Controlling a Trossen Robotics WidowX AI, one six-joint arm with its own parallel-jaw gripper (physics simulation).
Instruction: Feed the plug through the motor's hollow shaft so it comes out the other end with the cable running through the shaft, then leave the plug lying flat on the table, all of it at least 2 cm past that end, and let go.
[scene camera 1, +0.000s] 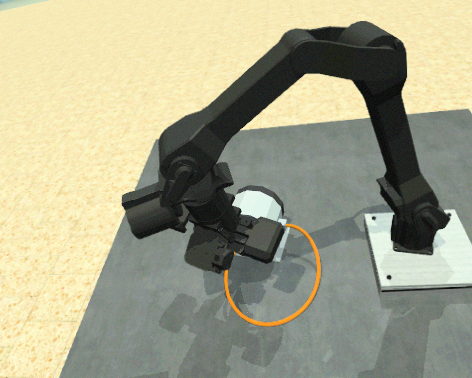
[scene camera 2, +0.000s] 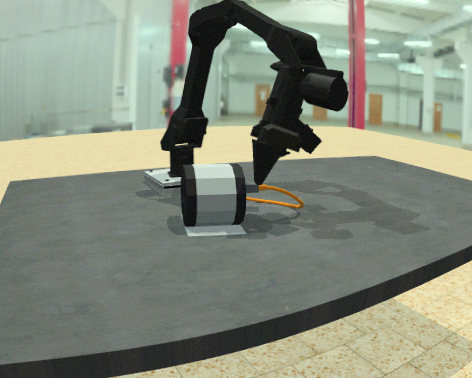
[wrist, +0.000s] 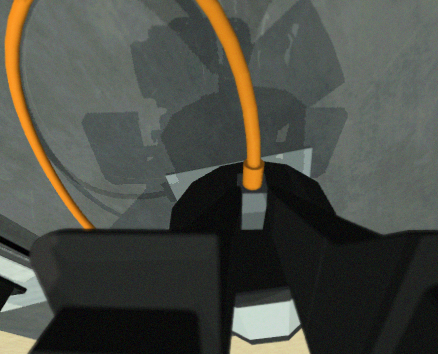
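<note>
The motor, a pale drum with black ends, lies on its side on a light base plate. My gripper is shut on the grey plug at one black end of the motor. The plug points at that end; its front and the shaft opening are hidden, so how far it is in does not show. The orange cable leaves the plug's back and loops round towards the motor's same side. In scene camera 1 the fingertips are hidden.
The arm's pale mounting plate stands on the dark table, to the right of the motor in scene camera 1 and behind it in scene camera 2. The arm casts shadows around the cable loop.
</note>
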